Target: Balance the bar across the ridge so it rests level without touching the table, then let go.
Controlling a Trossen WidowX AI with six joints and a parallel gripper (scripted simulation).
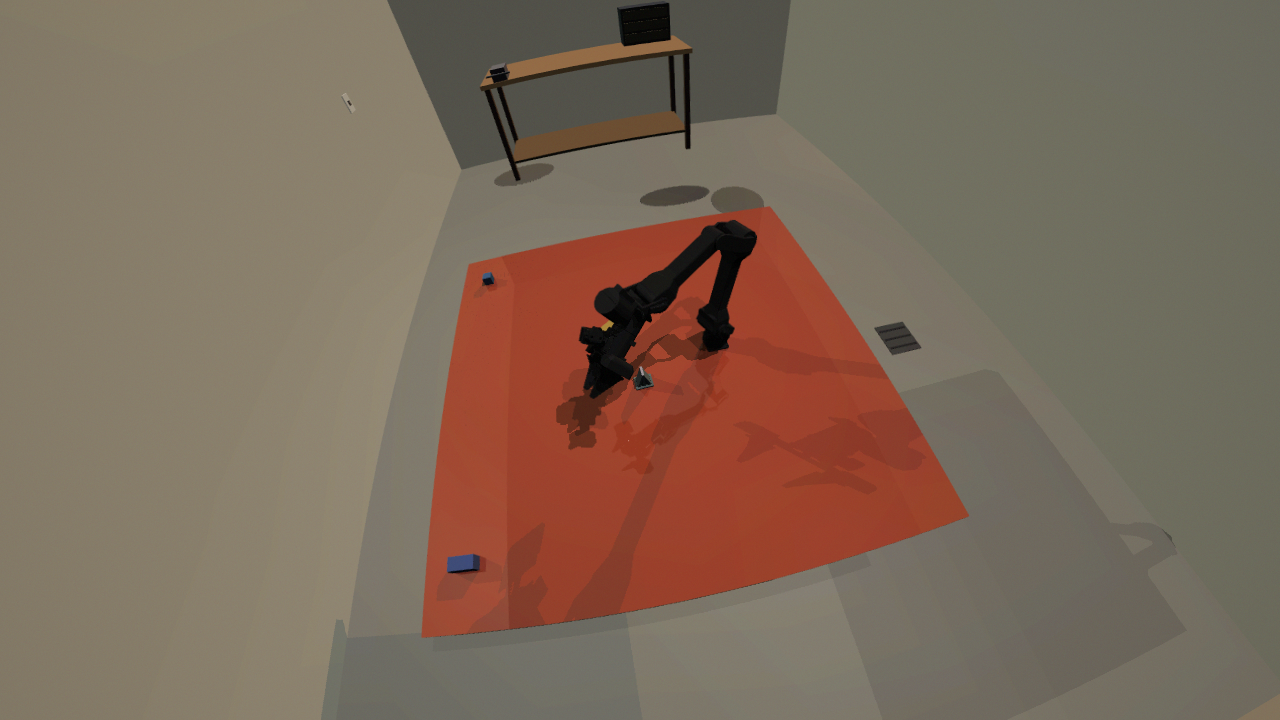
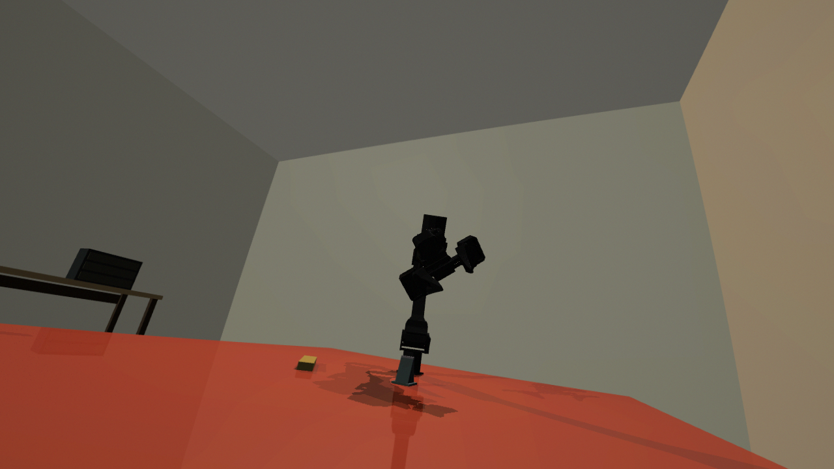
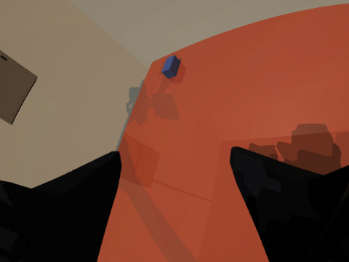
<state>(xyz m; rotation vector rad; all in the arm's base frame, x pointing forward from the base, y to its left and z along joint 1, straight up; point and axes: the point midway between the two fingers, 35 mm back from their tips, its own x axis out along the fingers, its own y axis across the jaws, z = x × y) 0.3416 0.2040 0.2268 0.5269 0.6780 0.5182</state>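
The yellow bar lies 380 mm to the right of my gripper tip, 200 mm below it and 80 mm behind it. Round my gripper tip: blue cube: 720 mm to the right, 380 mm ahead, 200 mm below.
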